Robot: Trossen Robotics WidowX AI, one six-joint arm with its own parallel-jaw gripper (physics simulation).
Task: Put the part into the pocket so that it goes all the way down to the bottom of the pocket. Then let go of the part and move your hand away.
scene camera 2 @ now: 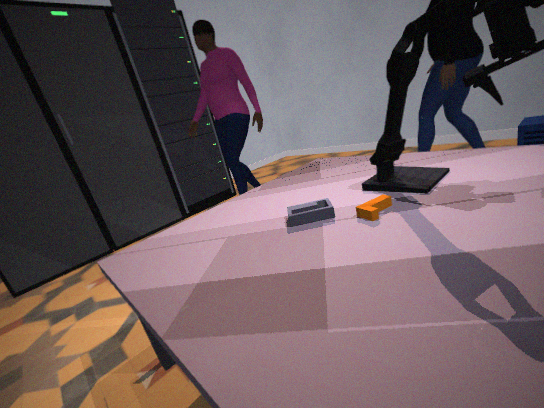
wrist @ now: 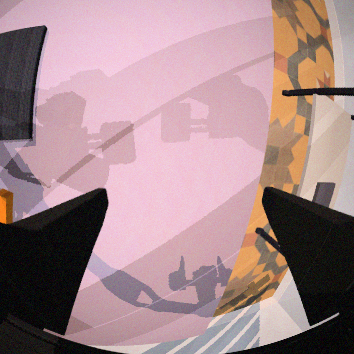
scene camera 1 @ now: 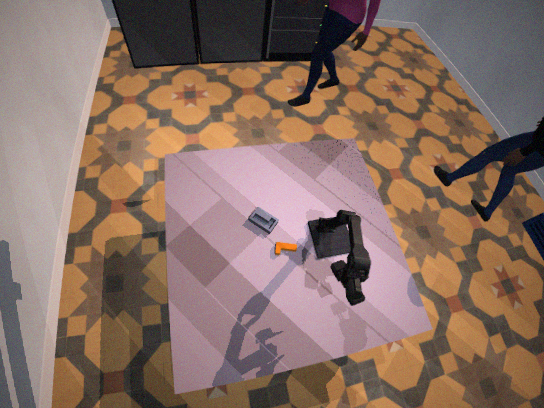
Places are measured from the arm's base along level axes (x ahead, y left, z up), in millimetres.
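Pixels of known places: gripper, fingertip midpoint: [scene camera 2: 529,94] [wrist: 186,195] [scene camera 1: 344,290]; arm's base, link origin: [scene camera 2: 385,178] [scene camera 1: 322,228].
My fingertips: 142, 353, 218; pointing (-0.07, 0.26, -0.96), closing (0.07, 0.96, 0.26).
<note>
For each thing: its top centre in the pictures, then the offset to it from my fingertips, as dx, dy, dz. Level surfaces: height alone.
- orange L-shaped part, top centre: [wrist: 5,221] [scene camera 2: 377,202] [scene camera 1: 286,248] +100, -314, -212
- grey block, top centre: [scene camera 2: 308,206] [scene camera 1: 264,218] +150, -512, -206
- table top, surface height: dz -242
The orange L-shaped part [scene camera 1: 287,246] [scene camera 2: 370,210] lies flat on the pink table top, between the grey block and the arm's base. A bit of the part [wrist: 5,206] shows at the left edge of the wrist view. The grey block [scene camera 2: 311,216] with the pocket lies near the part, apart from it; its pocket opens upward and looks empty in scene camera 1, where the block [scene camera 1: 257,227] is further from the arm. My gripper [wrist: 186,195] is open and empty, high above the table and off to the side of the part and block, on the far side of the base.
The arm's dark base plate [scene camera 1: 320,250] [scene camera 2: 407,181] [wrist: 20,85] stands beside the part. The table top [scene camera 1: 200,360] [scene camera 2: 260,360] has a near edge over the patterned floor. Two people and dark cabinets [scene camera 1: 230,30] [scene camera 2: 65,125] are beyond the table. Arm shadows cross the table.
</note>
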